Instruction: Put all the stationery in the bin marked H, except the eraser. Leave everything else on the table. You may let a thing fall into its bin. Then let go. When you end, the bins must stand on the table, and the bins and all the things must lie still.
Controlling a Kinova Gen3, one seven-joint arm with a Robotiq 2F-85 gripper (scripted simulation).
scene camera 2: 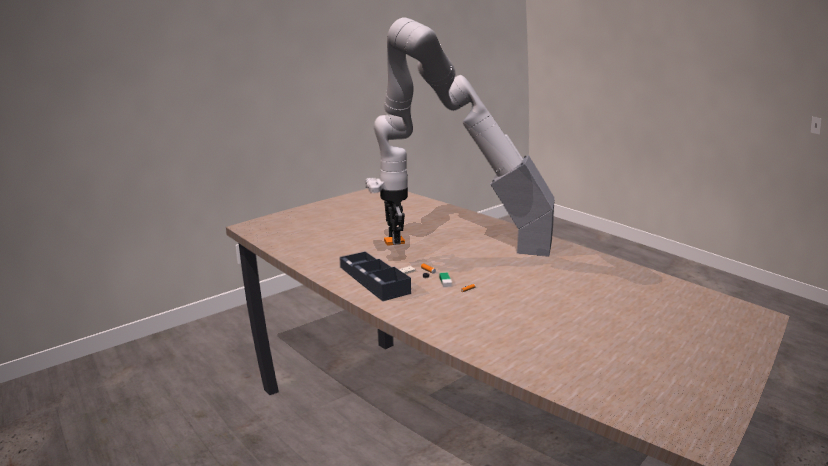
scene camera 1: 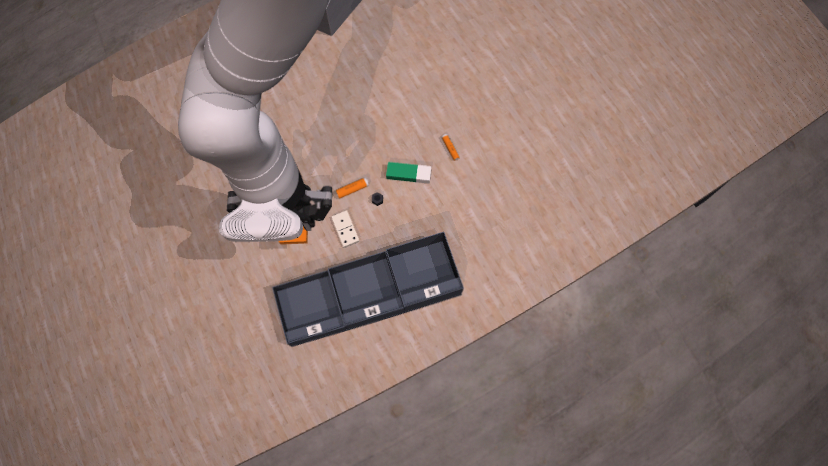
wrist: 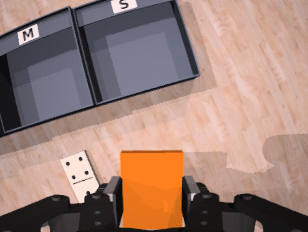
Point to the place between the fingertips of my gripper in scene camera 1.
293,224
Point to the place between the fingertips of my gripper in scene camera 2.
394,241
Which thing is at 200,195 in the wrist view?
My gripper.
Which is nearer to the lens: the flat orange pad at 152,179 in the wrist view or the white domino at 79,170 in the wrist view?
The flat orange pad.
